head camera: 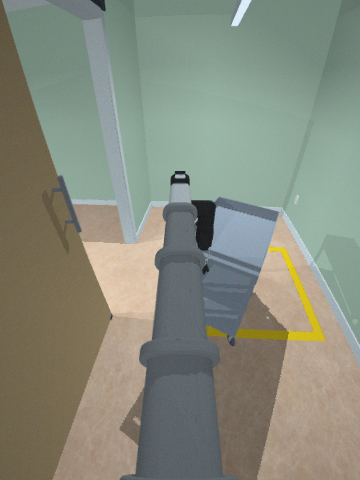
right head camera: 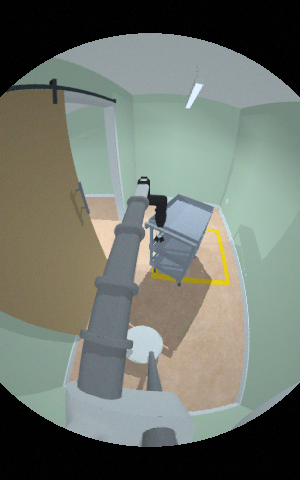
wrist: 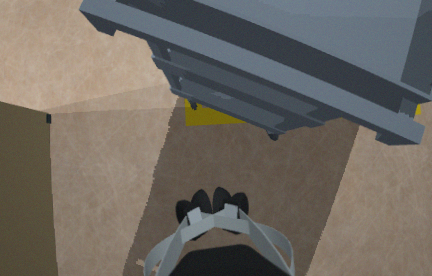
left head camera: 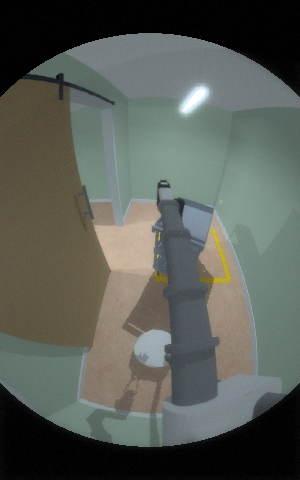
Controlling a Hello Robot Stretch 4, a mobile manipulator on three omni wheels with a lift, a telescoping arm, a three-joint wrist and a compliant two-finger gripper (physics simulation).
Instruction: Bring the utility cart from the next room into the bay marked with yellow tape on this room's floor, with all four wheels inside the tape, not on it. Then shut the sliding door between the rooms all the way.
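Frame: origin at the robot's base, x left, y ahead, z down, level; metres.
Seen in the pictures: gripper, fingertip midpoint: [right head camera: 158, 241] [wrist: 211, 203]; robot's base, origin of the base link: [right head camera: 142, 343] [left head camera: 154, 347].
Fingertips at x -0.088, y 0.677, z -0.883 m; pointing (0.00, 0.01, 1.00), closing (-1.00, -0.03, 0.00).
Offsets run from my fingertips to a thing's top centre. "*": to the spot under its first point.
The grey utility cart [head camera: 245, 230] [left head camera: 197, 220] [right head camera: 187, 217] [wrist: 250, 75] stands upright in this room, turned at an angle over the yellow tape bay [head camera: 306, 300] [left head camera: 221, 255] [right head camera: 223, 260] [wrist: 210, 117]. Its near right wheel {dx -0.293, dy +0.096, dz +0.811 m} [head camera: 231, 340] [right head camera: 179, 284] is at the outer edge of the near strip; its near left wheel {dx +0.027, dy +0.279, dz +0.811 m} [right head camera: 155, 270] is by the near left tape corner. The far wheels are hidden. My gripper [head camera: 205, 270] [right head camera: 159, 239] [wrist: 211, 203] is shut and empty, pointing down at the cart's near end. The sliding door [head camera: 40, 300] [left head camera: 45, 210] [right head camera: 40, 210] [wrist: 22, 190] stands open.
The door's bar handle {* dx +0.618, dy +0.252, dz -0.194 m} [head camera: 70, 205] [left head camera: 87, 202] [right head camera: 83, 198] faces this room. The white door post [head camera: 110, 130] [left head camera: 112, 165] [right head camera: 113, 160] stands beyond the doorway gap. Green walls enclose the bay at the right and back. My arm [head camera: 180, 300] reaches out left of the cart.
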